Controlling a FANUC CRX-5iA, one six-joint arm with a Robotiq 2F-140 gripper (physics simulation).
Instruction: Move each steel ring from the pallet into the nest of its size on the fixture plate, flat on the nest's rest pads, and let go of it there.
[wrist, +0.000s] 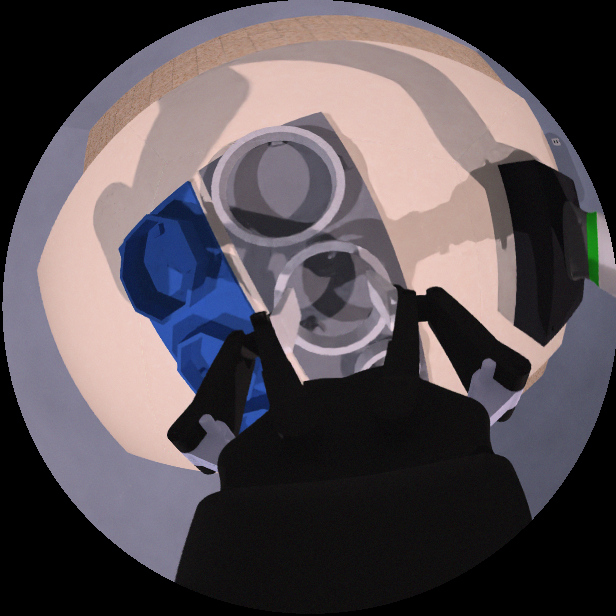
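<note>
My gripper (332, 307) hangs over the grey fixture plate (373, 229). Its fingers stand part open and pressed outward inside the middle-sized steel ring (344, 344), holding it by its bore. The ring sits level over the plate's middle nest; I cannot tell whether it rests on the pads. A large steel ring (218, 189) lies in the large nest at the far end of the plate. A small ring (370, 362) shows partly behind my fingers at the near end. The blue pallet (166, 264) lies left of the plate and its recesses look empty.
The black robot base (540, 252) with a green band stands at the right. The table's wooden edge (172, 68) curves along the back, with grey floor beyond.
</note>
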